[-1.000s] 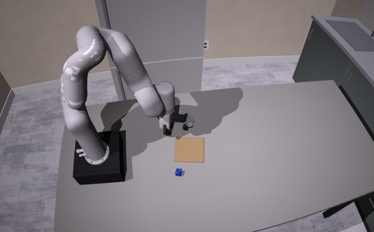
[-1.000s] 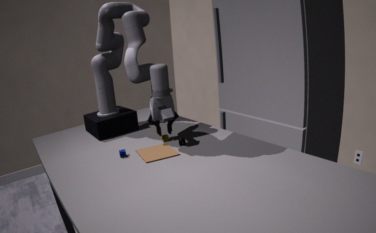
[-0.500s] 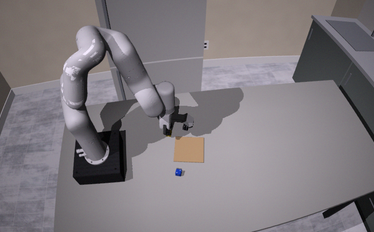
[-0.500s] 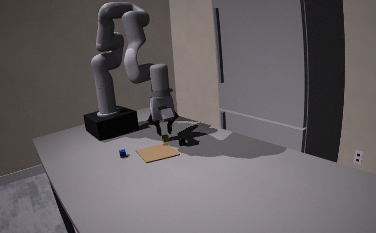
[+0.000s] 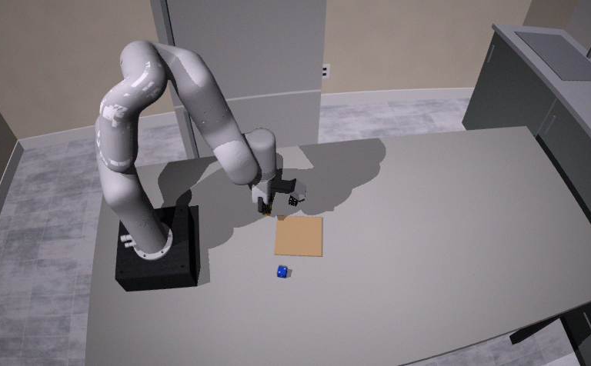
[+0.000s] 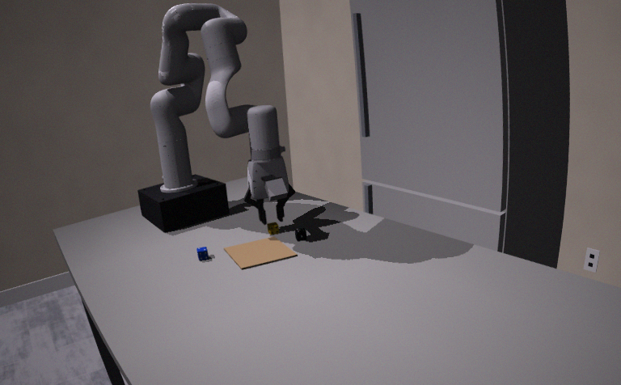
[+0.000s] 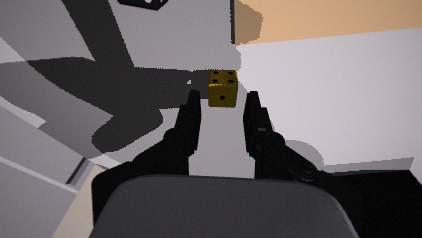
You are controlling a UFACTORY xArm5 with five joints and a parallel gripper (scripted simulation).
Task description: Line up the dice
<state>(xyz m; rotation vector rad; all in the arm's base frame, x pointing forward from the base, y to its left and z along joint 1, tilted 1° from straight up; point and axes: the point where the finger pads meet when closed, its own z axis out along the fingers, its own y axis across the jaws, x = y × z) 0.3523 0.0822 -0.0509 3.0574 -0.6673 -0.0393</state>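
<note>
My hand is 4 cm above the yellow die. Also, from my hand: black die: 9 cm ahead, 4 cm below, 1 cm to the left; blue die: 22 cm to the right, 4 cm below, 1 cm behind; mat: 11 cm to the right, 8 cm ahead, 5 cm below.
</note>
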